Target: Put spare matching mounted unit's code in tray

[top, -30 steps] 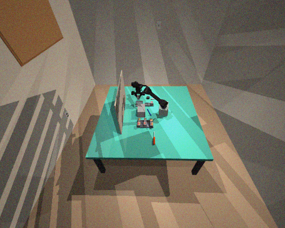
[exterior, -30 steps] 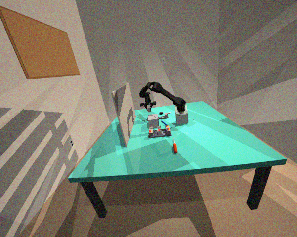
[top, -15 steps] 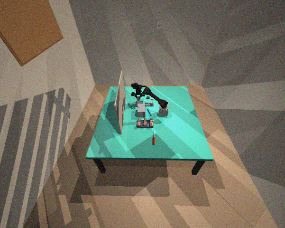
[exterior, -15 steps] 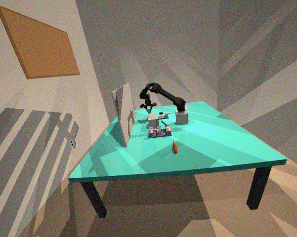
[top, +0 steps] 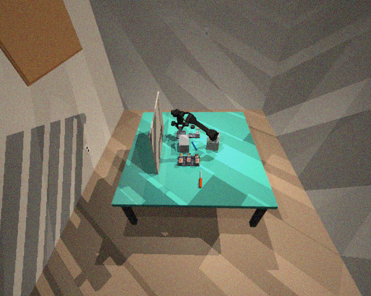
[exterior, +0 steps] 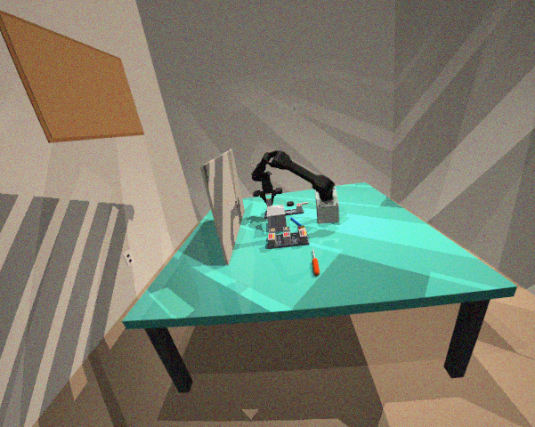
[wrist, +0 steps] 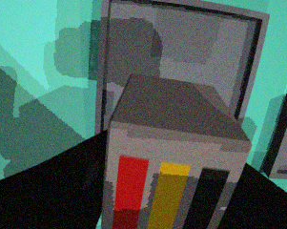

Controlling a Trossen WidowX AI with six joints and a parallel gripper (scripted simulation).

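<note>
The dark-rimmed tray lies 7 cm below my gripper tip, 1 cm to the left of it and 1 cm behind it. Also, from my gripper tip: pale mounted unit 21 cm to the left, 3 cm behind, 2 cm below; then grey spare 2 cm above; then blue pen 19 cm to the left, 14 cm behind, 7 cm below.
</note>
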